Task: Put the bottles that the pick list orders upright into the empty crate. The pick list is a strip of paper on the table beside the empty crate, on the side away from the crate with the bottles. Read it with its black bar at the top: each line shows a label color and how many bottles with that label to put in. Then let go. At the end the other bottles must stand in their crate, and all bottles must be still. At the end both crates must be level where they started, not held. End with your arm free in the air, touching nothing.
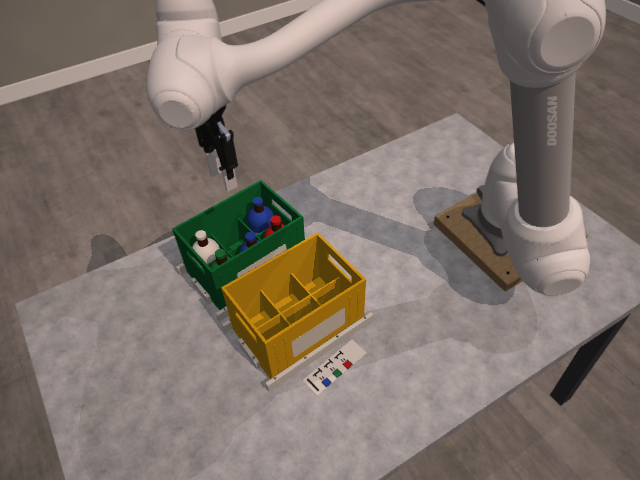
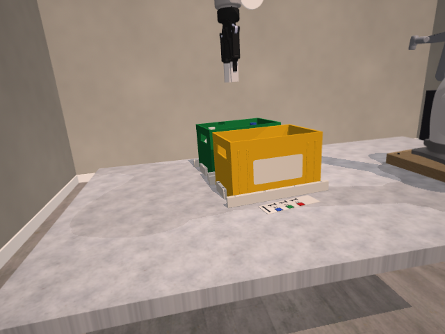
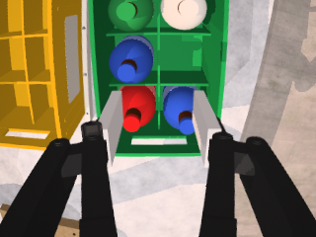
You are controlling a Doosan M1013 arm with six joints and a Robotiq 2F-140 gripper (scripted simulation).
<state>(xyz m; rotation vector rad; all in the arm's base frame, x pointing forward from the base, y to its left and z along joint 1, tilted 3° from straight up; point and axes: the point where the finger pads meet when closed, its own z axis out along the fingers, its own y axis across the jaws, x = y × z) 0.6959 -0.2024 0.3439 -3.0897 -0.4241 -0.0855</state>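
My hand is 27 cm above the blue bottle, 4 cm to the right of it and 3 cm past it. The rest, counted from my hand: green bottle: 27 cm below, 6 cm to the left, 6 cm ahead; green crate: 27 cm below, 1 cm to the right, 1 cm behind; white bottle: 27 cm below, 8 cm ahead, 2 cm to the right.
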